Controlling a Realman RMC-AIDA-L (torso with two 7-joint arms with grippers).
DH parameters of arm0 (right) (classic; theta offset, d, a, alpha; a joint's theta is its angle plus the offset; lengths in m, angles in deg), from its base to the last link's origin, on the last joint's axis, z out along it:
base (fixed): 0 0 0 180
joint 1: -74.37 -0.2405 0 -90
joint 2: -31.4 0 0 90
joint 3: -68.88 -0.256 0 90
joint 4: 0.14 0 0 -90
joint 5: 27.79 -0.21 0 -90
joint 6: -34.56 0 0 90
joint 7: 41.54 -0.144 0 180
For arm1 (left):
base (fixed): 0 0 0 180
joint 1: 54.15 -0.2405 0 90
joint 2: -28.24 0 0 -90
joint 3: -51.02 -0.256 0 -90
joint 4: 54.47 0 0 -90
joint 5: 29.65 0.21 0 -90
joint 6: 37.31 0 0 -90
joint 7: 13.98 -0.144 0 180
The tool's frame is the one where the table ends.
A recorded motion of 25 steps. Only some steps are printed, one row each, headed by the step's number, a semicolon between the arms.
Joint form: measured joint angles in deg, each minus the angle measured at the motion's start. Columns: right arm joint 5, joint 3, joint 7, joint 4, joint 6, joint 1, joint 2; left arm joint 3, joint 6, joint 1, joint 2, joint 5, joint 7, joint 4.
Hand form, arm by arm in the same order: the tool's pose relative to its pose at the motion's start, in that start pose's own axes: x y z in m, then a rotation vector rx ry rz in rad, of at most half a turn. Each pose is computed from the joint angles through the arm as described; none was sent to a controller.
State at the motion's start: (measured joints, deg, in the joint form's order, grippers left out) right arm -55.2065 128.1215 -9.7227 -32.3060 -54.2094 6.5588 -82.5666; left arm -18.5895 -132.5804 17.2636 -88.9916 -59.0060 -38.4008 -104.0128
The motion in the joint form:
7: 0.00 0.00 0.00 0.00 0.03 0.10 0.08; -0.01 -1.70 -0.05 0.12 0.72 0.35 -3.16
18: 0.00 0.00 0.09 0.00 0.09 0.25 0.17; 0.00 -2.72 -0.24 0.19 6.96 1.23 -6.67
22: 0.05 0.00 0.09 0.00 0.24 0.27 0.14; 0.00 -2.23 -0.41 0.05 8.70 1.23 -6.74
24: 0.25 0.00 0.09 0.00 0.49 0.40 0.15; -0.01 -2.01 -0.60 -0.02 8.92 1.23 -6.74
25: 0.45 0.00 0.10 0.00 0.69 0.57 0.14; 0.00 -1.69 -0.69 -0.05 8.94 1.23 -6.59
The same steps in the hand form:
7: 0.0005 -0.0009 -0.0002 0.0009 -0.0005 0.0021; 0.0024 0.0017 -0.0105 0.0232 0.0107 0.0176
18: 0.0013 -0.0021 -0.0003 0.0020 -0.0012 0.0036; 0.0008 -0.0096 -0.0226 0.1403 0.0005 0.0100
22: 0.0011 -0.0023 0.0000 0.0036 -0.0026 0.0037; -0.0004 -0.0137 -0.0222 0.1688 -0.0038 0.0047
24: 0.0016 -0.0036 0.0003 0.0084 -0.0038 0.0057; -0.0012 -0.0146 -0.0213 0.1717 -0.0036 0.0023
25: 0.0025 -0.0049 0.0009 0.0122 -0.0039 0.0080; -0.0013 -0.0152 -0.0204 0.1721 -0.0014 0.0004

